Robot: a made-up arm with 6 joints.
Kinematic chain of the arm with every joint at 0, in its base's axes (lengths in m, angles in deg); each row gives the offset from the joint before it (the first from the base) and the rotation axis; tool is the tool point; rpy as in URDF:
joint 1: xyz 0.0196 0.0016 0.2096 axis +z
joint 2: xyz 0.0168 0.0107 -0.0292 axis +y
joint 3: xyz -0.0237 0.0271 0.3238 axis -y
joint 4: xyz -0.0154 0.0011 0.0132 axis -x
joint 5: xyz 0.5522 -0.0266 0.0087 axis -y
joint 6: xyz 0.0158 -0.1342 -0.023 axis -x
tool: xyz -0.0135 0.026 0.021 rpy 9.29 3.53 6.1
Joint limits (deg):
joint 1: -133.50..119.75
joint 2: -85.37..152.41
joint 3: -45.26..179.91
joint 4: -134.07..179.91
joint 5: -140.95..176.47
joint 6: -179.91..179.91
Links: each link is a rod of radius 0.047 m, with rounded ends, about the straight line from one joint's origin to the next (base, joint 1, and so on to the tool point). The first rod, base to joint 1, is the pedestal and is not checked.
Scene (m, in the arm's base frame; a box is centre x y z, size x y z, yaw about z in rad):
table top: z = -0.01
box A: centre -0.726 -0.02 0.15 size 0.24 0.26 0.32 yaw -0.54
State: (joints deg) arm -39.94 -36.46 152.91 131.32 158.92 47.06
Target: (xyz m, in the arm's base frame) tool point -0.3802 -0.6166 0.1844
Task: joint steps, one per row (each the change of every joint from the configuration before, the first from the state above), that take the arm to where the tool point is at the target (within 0.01 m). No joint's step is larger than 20 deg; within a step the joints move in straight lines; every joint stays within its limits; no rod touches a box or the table.
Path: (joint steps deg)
1: 13.45 2.58 -7.82 -1.89 -17.81 -13.29
2: 13.44 2.58 -7.83 -1.90 -17.81 -13.29
3: 13.45 2.58 -7.82 -1.89 -17.82 -13.29
4: 13.44 2.58 -7.82 -1.89 -17.81 -13.29
5: 13.45 2.58 -7.82 -1.90 -17.81 -13.29
6: 13.44 2.58 -7.83 -1.89 -17.81 -13.29
7: 4.38 -3.44 7.41 -0.46 17.53 12.67
8: 4.38 -3.43 7.42 -0.46 17.54 12.67
9: 4.38 -3.44 7.41 -0.46 17.53 12.66
10: 4.38 -3.43 7.41 -0.46 17.54 12.67
11: 4.38 -3.43 7.41 -0.46 17.53 12.67
12: 4.39 -3.44 7.41 -0.46 17.54 12.67

